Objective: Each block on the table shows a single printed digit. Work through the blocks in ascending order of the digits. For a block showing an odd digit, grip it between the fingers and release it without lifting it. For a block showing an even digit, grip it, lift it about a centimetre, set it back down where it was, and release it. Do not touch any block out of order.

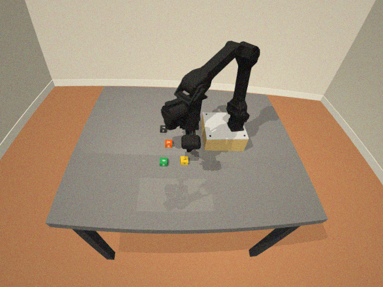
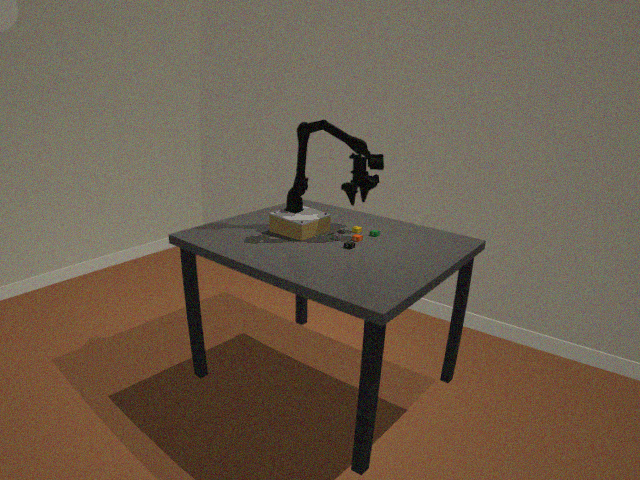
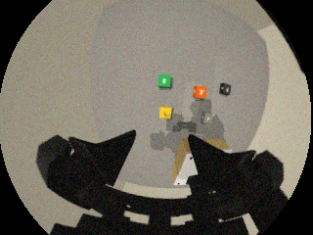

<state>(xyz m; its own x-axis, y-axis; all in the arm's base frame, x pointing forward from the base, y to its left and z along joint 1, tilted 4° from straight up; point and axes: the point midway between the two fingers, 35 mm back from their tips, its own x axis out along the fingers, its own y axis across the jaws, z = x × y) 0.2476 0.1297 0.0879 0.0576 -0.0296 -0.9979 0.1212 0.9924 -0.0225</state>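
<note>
Now: the yellow block 110 mm below my gripper tip and 10 mm to the right of it. Also, from my gripper tip: green block: 110 mm below, 90 mm ahead, 10 mm to the right; orange block: 110 mm to the right, 110 mm below, 60 mm ahead; grey block: 150 mm to the right, 110 mm below, 20 mm behind.
</note>
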